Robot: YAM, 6 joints.
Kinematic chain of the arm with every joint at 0, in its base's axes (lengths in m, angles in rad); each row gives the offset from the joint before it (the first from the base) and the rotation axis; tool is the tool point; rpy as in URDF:
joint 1: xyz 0 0 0.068 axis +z
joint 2: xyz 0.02 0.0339 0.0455 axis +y
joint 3: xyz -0.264 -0.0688 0 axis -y
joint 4: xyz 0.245 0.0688 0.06 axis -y
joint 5: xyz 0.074 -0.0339 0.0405 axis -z
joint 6: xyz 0.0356 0 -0.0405 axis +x
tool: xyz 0 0 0 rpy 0 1.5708 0
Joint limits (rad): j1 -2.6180..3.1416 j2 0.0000..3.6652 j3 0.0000..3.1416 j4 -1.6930..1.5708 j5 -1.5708..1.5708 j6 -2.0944..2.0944
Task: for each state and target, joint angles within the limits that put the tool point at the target. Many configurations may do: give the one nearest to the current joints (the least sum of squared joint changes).
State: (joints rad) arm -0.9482 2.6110 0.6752 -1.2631 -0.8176 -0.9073
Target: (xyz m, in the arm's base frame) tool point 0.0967 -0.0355 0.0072
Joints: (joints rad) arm -0.6217 2.6513 0.6078 -1.2523 -0.8812 -0.9073
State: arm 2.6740 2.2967 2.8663 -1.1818 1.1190 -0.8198
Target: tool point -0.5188 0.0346 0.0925
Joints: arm 3.1351 2.8061 2.4989 -1.2850 1.0715 -0.8198
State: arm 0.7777 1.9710 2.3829 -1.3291 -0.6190 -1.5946
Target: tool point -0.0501 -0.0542 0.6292
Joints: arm 1.0723 1.1458 2.8029 -1.3032 -0.5329 -1.5946
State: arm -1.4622 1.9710 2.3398 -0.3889 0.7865 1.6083
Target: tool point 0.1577 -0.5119 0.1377
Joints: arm -1.2263 2.4861 2.0182 -0.4576 0.7569 1.6083
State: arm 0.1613 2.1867 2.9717 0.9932 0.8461 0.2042
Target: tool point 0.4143 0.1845 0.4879
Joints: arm 0.4812 2.5805 2.9204 1.2503 0.9156 0.2042
